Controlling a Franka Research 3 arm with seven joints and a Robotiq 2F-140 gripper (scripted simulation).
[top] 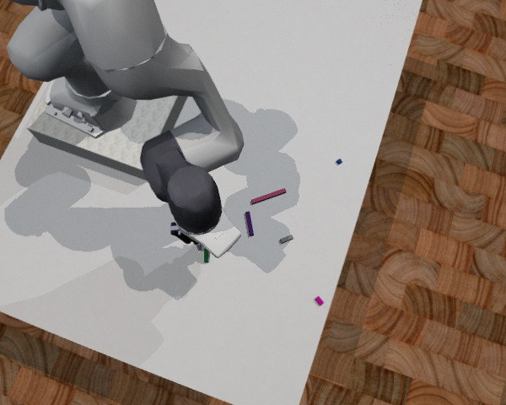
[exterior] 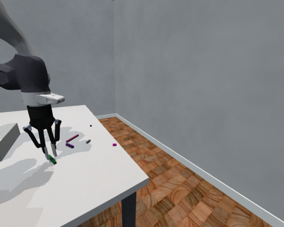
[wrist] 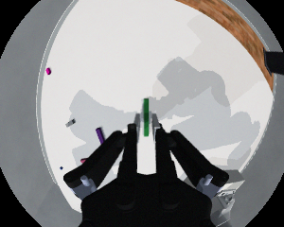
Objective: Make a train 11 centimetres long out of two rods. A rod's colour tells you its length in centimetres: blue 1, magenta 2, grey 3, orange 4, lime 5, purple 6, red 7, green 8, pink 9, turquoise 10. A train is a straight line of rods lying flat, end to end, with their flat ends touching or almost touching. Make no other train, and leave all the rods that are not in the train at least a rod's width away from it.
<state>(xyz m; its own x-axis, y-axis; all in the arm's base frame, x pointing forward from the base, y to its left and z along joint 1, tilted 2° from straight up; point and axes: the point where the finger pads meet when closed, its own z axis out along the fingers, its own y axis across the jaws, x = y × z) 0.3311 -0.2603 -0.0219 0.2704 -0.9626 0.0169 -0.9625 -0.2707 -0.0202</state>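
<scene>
Now: the green rod 50 mm below my hand. The rest, counted from my hand: grey rod (180 mm ahead, 70 mm to the left, 50 mm below); pink rod (160 mm to the left, 110 mm ahead, 50 mm below); purple rod (80 mm to the left, 80 mm ahead, 50 mm below).
</scene>
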